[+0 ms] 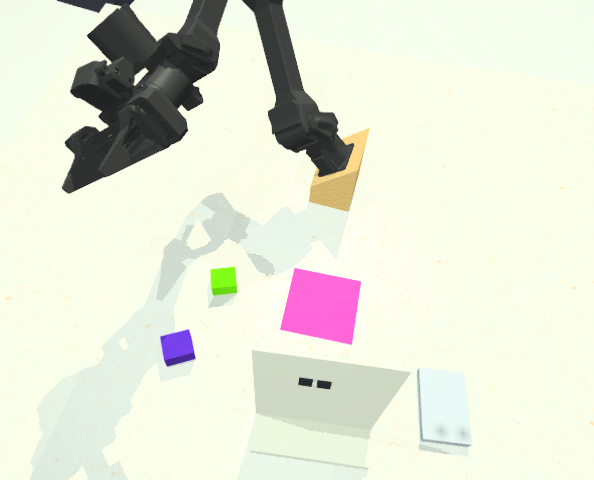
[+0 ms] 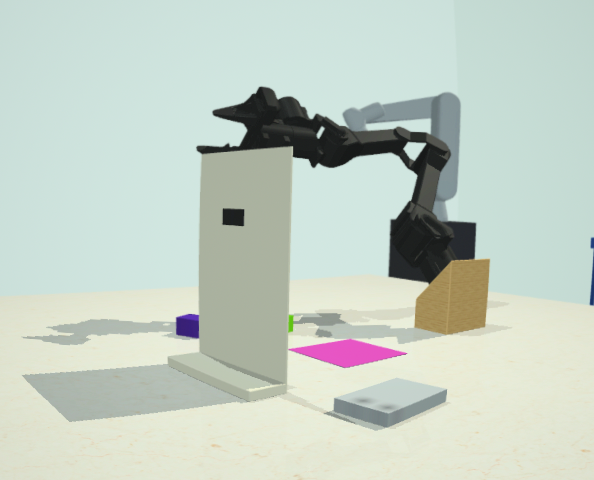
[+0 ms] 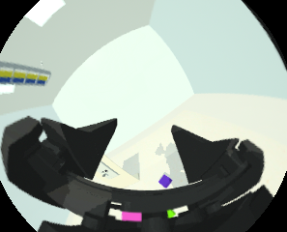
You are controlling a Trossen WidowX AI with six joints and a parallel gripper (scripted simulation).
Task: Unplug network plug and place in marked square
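Now: gripper tip 32 cm to the right of the upright panel, 21 cm above it and 9 cm short of it. Also, from my gripper tip: pale grey slab (50 cm to the left, 32 cm below, 1 cm behind); then green cube (31 cm below, 11 cm to the left, 9 cm behind); then purple cube (31 cm below, 9 cm to the left, 5 cm ahead).
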